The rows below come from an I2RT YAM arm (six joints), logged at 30 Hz.
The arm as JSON. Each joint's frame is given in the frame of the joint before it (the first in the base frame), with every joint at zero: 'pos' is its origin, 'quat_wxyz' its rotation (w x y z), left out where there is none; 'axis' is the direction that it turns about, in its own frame. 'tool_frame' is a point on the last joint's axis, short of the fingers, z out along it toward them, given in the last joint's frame.
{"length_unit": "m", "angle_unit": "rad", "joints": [
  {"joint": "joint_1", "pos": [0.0, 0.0, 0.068], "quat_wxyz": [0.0, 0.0, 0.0, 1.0], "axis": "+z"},
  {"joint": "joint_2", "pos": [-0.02, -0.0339, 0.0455], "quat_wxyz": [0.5, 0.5, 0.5, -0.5], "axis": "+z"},
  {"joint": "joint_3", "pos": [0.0, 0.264, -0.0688], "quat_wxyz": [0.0, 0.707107, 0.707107, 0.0], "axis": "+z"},
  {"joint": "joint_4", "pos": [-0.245, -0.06, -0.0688], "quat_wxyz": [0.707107, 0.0, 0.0, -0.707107], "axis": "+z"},
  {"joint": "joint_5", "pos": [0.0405, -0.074, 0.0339], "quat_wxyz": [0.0, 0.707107, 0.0, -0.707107], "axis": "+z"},
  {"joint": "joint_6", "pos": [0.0, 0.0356, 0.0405], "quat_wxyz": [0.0, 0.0, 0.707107, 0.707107], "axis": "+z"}
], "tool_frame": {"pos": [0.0, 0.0, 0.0], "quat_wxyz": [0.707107, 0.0, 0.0, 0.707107]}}
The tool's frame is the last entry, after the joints.
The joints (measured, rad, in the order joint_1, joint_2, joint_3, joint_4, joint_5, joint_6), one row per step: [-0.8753 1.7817 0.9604 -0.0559 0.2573 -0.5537]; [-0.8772 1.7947 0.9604 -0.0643 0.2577 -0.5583]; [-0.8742 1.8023 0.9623 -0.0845 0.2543 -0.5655]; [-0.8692 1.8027 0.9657 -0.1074 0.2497 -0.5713]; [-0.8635 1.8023 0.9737 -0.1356 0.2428 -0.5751]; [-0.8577 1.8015 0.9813 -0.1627 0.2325 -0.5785]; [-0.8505 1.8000 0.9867 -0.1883 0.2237 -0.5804]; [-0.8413 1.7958 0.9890 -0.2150 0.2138 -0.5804]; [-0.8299 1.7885 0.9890 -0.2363 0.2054 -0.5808]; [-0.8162 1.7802 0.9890 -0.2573 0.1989 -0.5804]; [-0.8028 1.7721 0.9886 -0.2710 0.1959 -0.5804]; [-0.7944 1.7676 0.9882 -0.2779 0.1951 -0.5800]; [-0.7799 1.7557 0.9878 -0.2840 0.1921 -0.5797]
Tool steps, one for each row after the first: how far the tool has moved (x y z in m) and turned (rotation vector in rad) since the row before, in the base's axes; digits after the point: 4 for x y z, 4 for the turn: [-0.0007 -0.0002 -0.0049 0.0153 0.0168 0.0013]; [0.0002 0.0015 -0.0034 0.0203 0.0190 0.0106]; [0.0007 0.0021 -0.0007 0.0166 0.0135 0.0123]; [0.0013 0.0019 0.0005 0.0181 0.0108 0.0127]; [0.0014 0.0020 0.0006 0.0191 0.0077 0.0143]; [0.0015 0.0026 0.0004 0.0186 0.0078 0.0136]; [0.0014 0.0038 0.0004 0.0207 0.0071 0.0145]; [0.0018 0.0044 0.0011 0.0151 0.0043 0.0161]; [0.0022 0.0049 0.0015 0.0132 0.0043 0.0166]; [0.0023 0.0044 0.0018 0.0061 0.0023 0.0149]; [0.0015 0.0026 0.0010 0.0026 0.0013 0.0085]; [0.0029 0.0043 0.0034 -0.0019 -0.0058 0.0157]
